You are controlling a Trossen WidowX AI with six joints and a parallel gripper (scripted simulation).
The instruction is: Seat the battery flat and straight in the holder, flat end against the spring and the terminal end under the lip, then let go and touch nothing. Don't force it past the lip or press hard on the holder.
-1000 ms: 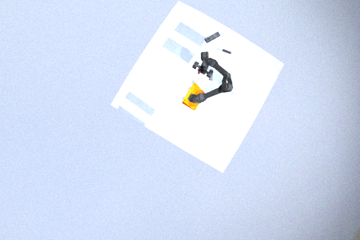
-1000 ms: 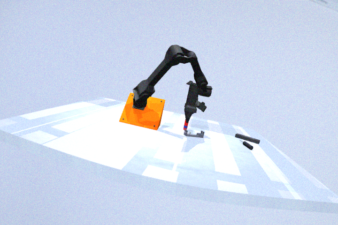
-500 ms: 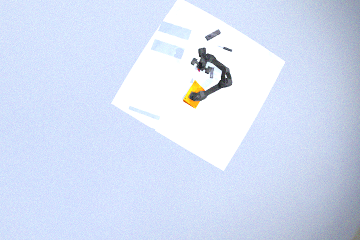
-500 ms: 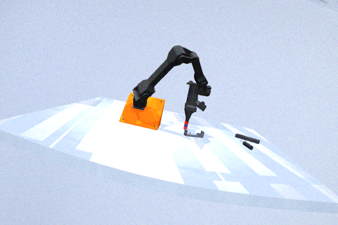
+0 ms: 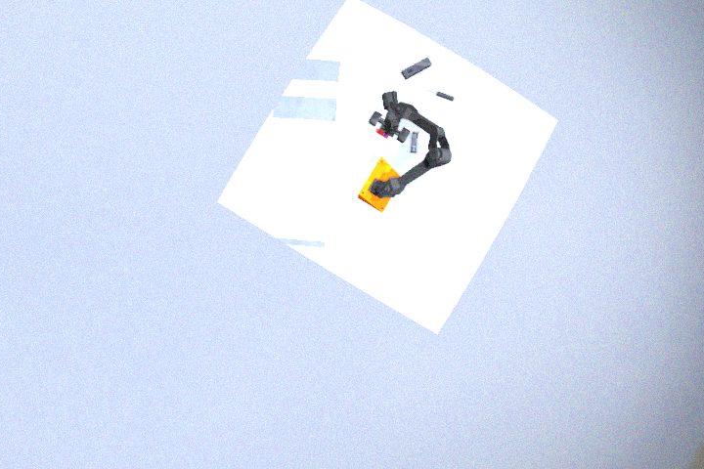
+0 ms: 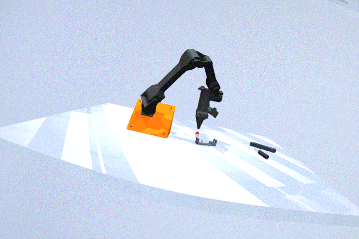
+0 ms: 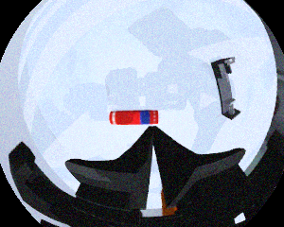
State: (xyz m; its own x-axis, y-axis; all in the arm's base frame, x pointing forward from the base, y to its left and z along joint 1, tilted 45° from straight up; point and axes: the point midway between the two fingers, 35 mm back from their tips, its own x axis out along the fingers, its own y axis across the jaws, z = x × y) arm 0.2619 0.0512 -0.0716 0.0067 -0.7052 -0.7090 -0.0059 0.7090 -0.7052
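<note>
Now: gripper tip 3 cm above the battery and 2 cm to the right of it.
</note>
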